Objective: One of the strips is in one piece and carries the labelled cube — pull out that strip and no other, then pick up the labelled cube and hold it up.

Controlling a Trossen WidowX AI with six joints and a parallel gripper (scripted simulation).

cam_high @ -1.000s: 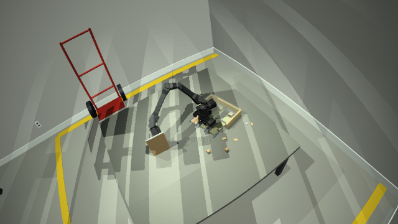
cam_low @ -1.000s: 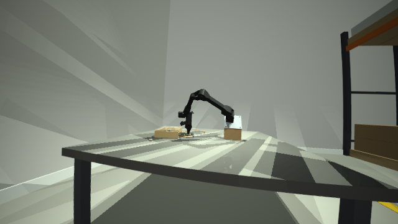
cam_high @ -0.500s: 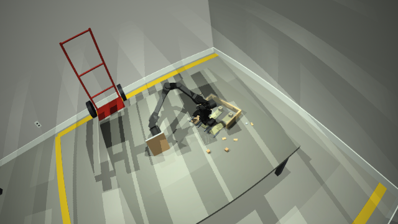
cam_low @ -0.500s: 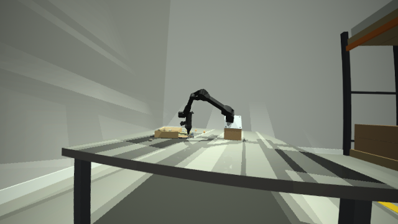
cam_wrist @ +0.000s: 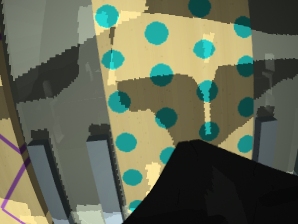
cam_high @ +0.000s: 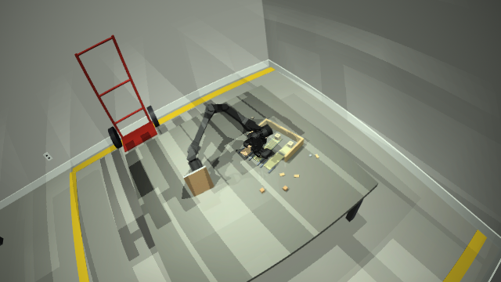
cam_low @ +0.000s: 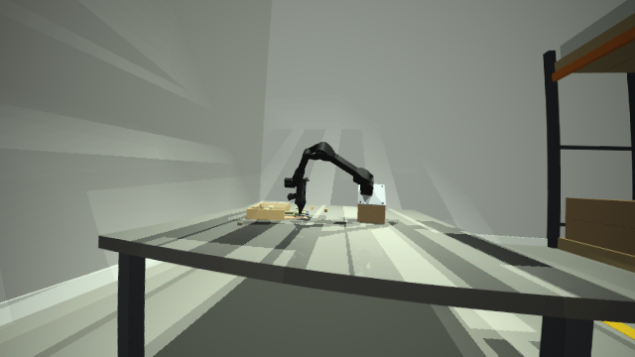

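My gripper tip is 7 cm short of the pale strip and 8 cm to the left of it.
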